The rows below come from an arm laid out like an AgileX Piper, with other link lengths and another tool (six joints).
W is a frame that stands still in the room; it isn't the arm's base.
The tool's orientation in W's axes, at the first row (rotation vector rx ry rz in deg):
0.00 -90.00 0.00
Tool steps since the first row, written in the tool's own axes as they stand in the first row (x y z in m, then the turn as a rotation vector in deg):
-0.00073 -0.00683 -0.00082 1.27 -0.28 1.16
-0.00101 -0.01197 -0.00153 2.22 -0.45 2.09
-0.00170 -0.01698 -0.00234 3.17 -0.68 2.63
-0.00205 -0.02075 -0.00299 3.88 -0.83 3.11
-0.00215 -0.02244 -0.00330 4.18 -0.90 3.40
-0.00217 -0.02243 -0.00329 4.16 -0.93 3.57
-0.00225 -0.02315 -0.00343 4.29 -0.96 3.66
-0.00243 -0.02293 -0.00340 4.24 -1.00 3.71
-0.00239 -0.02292 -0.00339 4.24 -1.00 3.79
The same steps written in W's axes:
0.00082 -0.00683 -0.00073 -1.16 -0.28 1.27
0.00153 -0.01197 -0.00101 -2.09 -0.45 2.22
0.00234 -0.01698 -0.00170 -2.63 -0.68 3.17
0.00299 -0.02075 -0.00205 -3.11 -0.83 3.88
0.00330 -0.02244 -0.00215 -3.40 -0.90 4.18
0.00329 -0.02243 -0.00217 -3.57 -0.93 4.16
0.00343 -0.02315 -0.00225 -3.66 -0.96 4.29
0.00340 -0.02293 -0.00243 -3.71 -1.00 4.24
0.00339 -0.02292 -0.00239 -3.79 -1.00 4.24

